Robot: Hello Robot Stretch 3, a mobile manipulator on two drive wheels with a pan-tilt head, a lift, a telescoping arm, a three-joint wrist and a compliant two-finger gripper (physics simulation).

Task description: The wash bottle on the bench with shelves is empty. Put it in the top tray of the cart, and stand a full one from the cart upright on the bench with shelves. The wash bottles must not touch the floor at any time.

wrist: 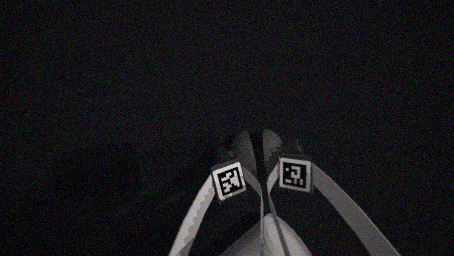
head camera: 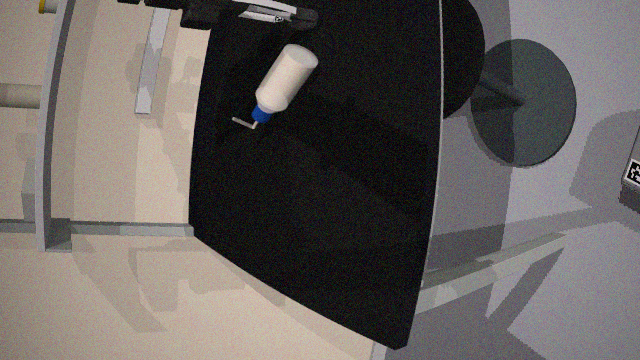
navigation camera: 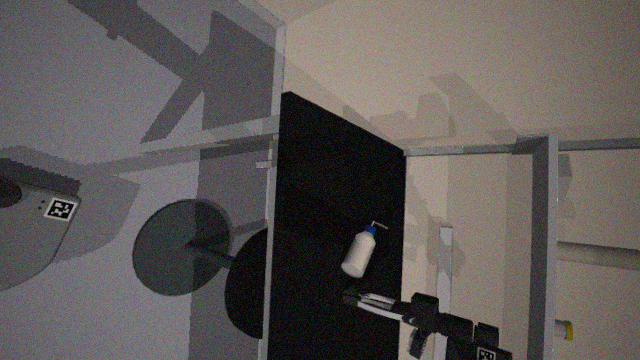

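Where they show: gripper, between the fingertips: [head camera: 313, 22] [navigation camera: 344, 293]; robot's base, origin of its link: [navigation camera: 1, 192].
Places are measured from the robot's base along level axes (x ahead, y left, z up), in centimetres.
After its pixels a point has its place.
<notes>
A white wash bottle [head camera: 286, 80] @[x 8.0, y -57.7, z 95.8 cm] [navigation camera: 359, 254] @[x 7.8, y -57.6, z 95.9 cm] with a blue cap and a bent nozzle lies on its side on the black bench top [head camera: 320, 215] @[x 24.8, y -46.7, z 91.3 cm] [navigation camera: 320, 165] @[x 24.6, y -39.1, z 91.3 cm]. My gripper [head camera: 306, 19] @[x -2.8, y -62.4, z 91.3 cm] [navigation camera: 351, 296] @[x -2.8, y -62.4, z 91.3 cm] [wrist: 256, 147] @[x -2.8, y -62.4, z 91.3 cm] is above the bench top, beside the bottle's base end and apart from it. Its fingertips are almost together, with no bottle between them. A pale rounded shape shows behind the fingers at the bottom of the wrist view; I cannot tell what it is. The cart and a full wash bottle do not show.
A grey upright frame [head camera: 44, 150] [navigation camera: 552, 225] @[x 24.1, y -75.4, z 136.1 cm] stands beyond the bench's wall side. A yellow-ended object [head camera: 45, 6] @[x 1.2, y -97.8, z 141.4 cm] [navigation camera: 565, 330] @[x 0.5, y -97.7, z 141.6 cm] is past it. A round dark base [head camera: 540, 130] [navigation camera: 165, 240] is on the floor beside a black disc [head camera: 462, 55] [navigation camera: 247, 295]. My mobile base [navigation camera: 35, 230] @[x -7.5, y -9.8, z 16.1 cm] is at the left.
</notes>
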